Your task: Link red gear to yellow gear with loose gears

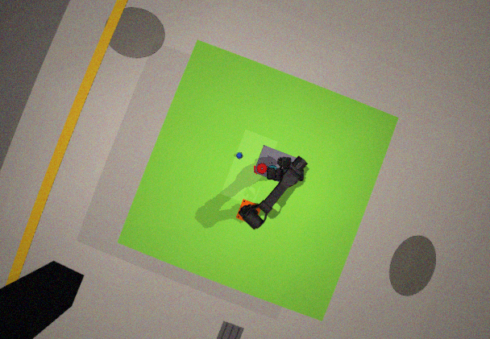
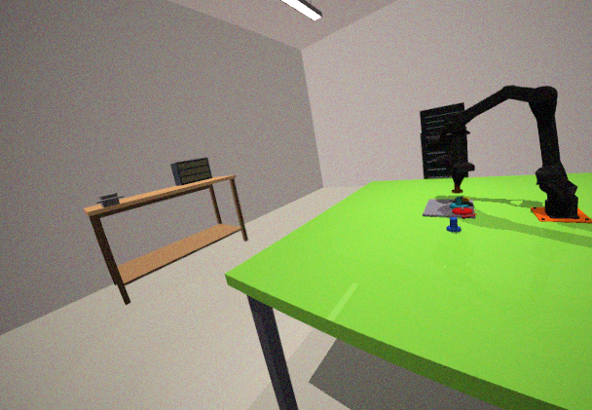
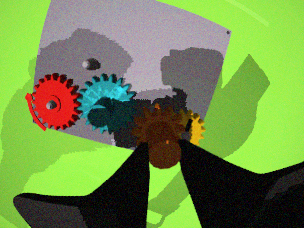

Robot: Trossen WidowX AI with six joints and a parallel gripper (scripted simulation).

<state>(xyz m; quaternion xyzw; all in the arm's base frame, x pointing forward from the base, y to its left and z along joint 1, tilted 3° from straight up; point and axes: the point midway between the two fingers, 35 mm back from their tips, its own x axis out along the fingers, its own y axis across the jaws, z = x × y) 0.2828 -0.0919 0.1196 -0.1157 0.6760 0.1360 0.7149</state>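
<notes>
Now: gripper tip 1 cm past the yellow gear, 4 cm to the left of it and 7 cm above it. The rest, counted from my gripper tip: teal gear 1 cm behind, 5 cm to the left, 6 cm below; then red gear 2 cm behind, 11 cm to the left, 7 cm below; then orange gear 1 cm below.
</notes>
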